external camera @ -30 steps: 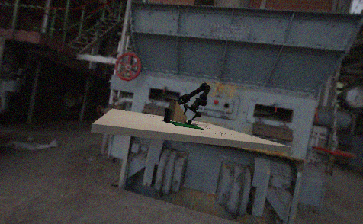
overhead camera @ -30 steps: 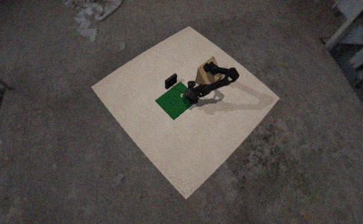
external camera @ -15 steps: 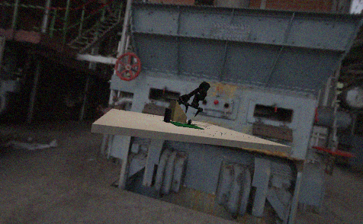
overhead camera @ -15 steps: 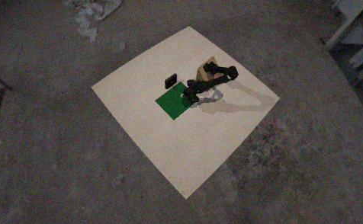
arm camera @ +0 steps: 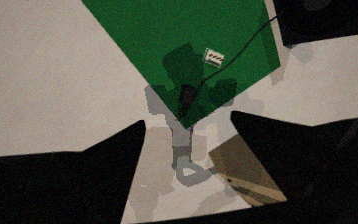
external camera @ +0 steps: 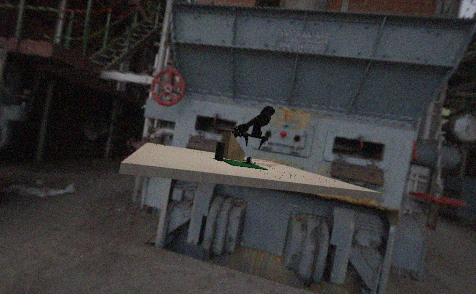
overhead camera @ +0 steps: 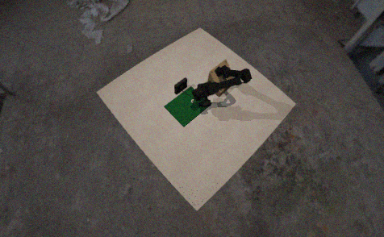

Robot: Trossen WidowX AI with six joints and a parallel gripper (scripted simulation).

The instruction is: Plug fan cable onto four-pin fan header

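My gripper tip is now 10 cm above the black plug, 1 cm to the left of it and 1 cm past it. From my gripper tip the other things lie so: black fan 23 cm to the right, 6 cm below, 2 cm behind; green board 13 cm below, 10 cm to the right, 6 cm ahead.
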